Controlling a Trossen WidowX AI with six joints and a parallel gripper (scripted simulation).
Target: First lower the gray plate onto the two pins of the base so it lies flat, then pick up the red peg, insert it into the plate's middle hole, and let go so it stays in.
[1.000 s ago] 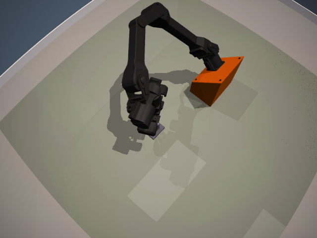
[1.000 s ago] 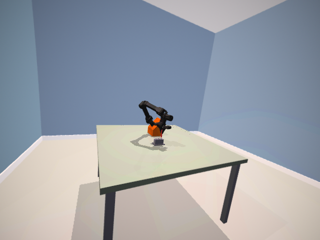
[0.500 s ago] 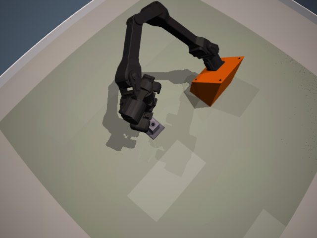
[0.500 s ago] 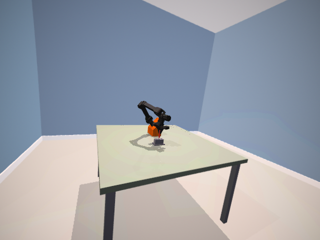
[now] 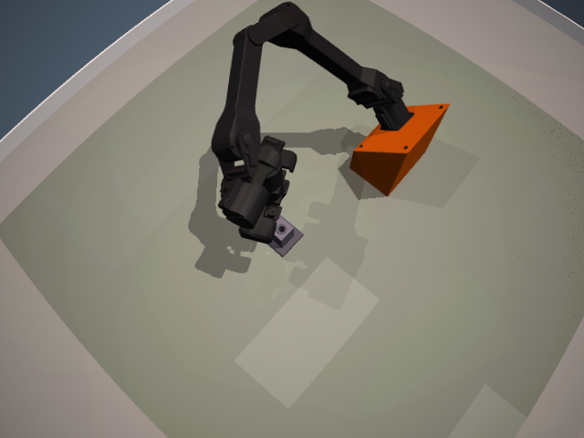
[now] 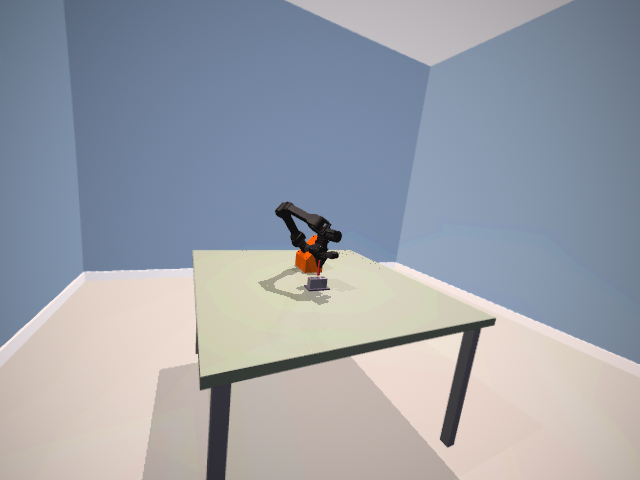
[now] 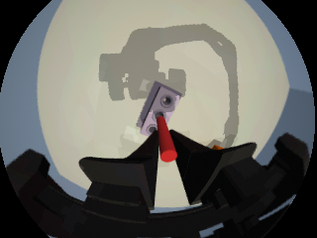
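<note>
Now: the red peg right at my gripper tip. The rest, counted from my gripper tip: base 10 cm below; gray plate 7 cm below.
</note>
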